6 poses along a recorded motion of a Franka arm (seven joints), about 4.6 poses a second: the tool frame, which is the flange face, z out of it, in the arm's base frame.
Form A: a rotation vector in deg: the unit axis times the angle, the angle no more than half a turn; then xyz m.
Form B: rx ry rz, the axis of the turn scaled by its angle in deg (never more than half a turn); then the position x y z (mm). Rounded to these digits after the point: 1 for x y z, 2 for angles.
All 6 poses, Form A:
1: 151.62 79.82 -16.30 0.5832 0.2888 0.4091
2: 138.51 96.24 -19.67 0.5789 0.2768 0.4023
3: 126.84 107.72 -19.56 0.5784 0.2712 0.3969
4: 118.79 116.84 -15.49 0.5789 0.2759 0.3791
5: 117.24 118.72 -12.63 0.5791 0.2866 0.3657
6: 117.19 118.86 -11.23 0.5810 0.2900 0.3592
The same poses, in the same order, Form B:
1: 151.62 79.82 -16.30 583.2 288.8 409.1
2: 138.51 96.24 -19.67 578.9 276.8 402.3
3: 126.84 107.72 -19.56 578.4 271.2 396.9
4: 118.79 116.84 -15.49 578.9 275.9 379.1
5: 117.24 118.72 -12.63 579.1 286.6 365.7
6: 117.19 118.86 -11.23 581.0 290.0 359.2
